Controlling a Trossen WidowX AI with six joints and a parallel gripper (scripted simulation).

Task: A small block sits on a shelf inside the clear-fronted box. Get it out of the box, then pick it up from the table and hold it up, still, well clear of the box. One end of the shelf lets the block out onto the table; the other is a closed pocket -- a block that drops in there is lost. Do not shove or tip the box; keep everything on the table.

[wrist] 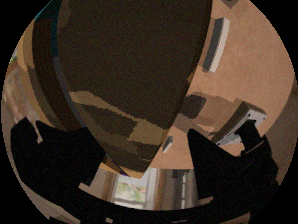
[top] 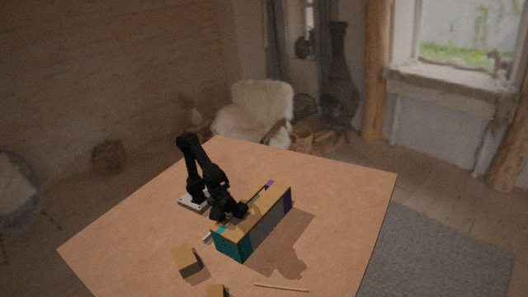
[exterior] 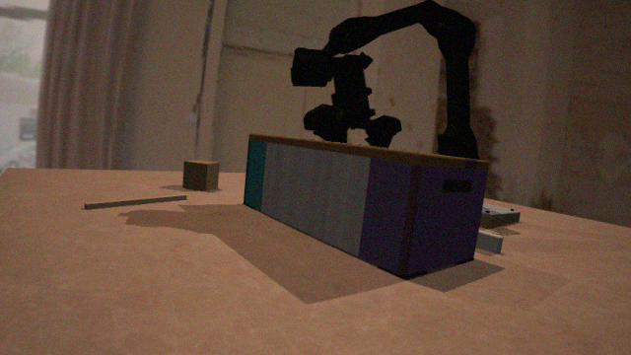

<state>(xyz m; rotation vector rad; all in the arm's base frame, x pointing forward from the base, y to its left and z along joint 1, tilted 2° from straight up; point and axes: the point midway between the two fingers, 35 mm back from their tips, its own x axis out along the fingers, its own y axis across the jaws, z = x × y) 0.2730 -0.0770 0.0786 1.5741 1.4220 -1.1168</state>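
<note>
The long box is 4 cm ahead of my gripper tip, 4 cm to the left of it and 2 cm below it. From my gripper tip the other things lie so: thin stick (31 cm ahead, 20 cm to the right, 8 cm below).
</note>
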